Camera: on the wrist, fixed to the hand. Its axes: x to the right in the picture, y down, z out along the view.
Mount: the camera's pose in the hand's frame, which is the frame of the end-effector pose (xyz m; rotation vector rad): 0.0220 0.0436 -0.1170 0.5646 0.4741 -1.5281
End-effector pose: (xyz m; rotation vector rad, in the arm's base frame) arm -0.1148 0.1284 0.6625 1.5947 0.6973 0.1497
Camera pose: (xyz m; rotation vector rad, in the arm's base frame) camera -0.1389 0.2407 0.7163 1.1073 2.2726 -0.8807
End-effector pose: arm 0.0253 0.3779 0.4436 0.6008 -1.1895 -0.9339
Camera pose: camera 0.1514 0.3724 0.4560 2.2033 -0.3605 -1.5266
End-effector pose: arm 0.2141 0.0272 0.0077 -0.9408 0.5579 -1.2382
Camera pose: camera 0.1502 -0.0264 -0.0878 -0.4650 -0.3321 -2.8270
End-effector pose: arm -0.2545 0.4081 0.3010 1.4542 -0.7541 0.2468
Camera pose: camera -0.2269 0.5188 0.3562 1.9961 0.9589 -0.4115
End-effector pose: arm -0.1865 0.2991 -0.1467 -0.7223 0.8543 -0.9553
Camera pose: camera -0.2638 0.2794 -0.2453 -0.5733 0.2289 -2.6759
